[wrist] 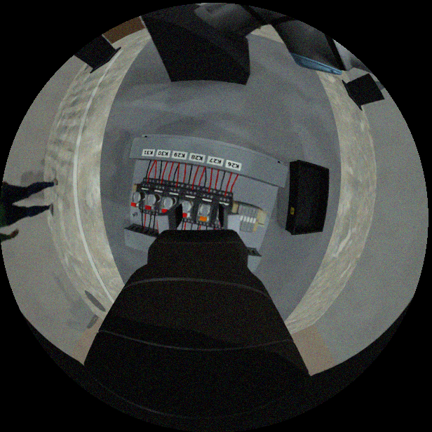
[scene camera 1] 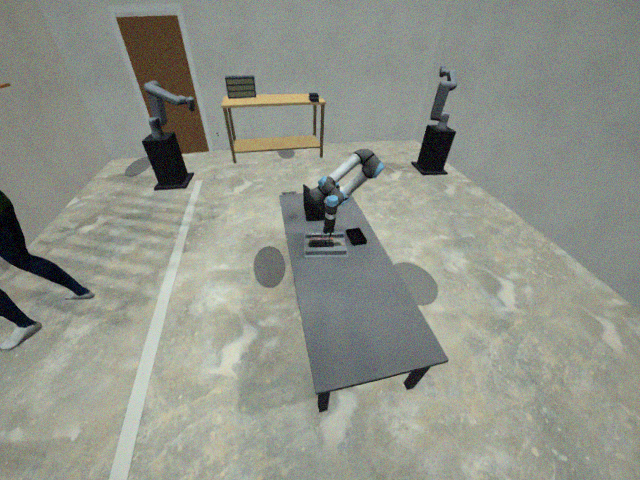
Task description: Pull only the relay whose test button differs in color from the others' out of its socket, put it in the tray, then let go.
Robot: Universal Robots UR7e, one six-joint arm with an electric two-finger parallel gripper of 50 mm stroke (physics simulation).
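The relay with the orange test button [wrist: 204, 211] sits in its socket below label K27 in the wrist view. Relays with red buttons stand to its left, the nearest one [wrist: 186, 209] under K28. The K26 relay is hidden behind the right finger. The sockets are in a grey panel [wrist: 190, 142] [scene camera 1: 325, 253] on the table. My gripper [wrist: 200, 210] [scene camera 1: 329, 237] is open and empty, pointing down over the relay row, with the orange-button relay and the K28 relay showing between its fingers. The black tray [wrist: 310, 200] [scene camera 1: 356, 236] lies beside the panel, right of it in both views.
Red and black wires [wrist: 200, 175] run from the sockets to the labelled duct. Grey terminal blocks [wrist: 247, 218] stand right of the relays. A black upright block [scene camera 1: 311, 204] [wrist: 200, 55] stands behind the panel on the table [scene camera 1: 361, 310]. A person [scene camera 1: 15, 242] [wrist: 22, 195] is at the left.
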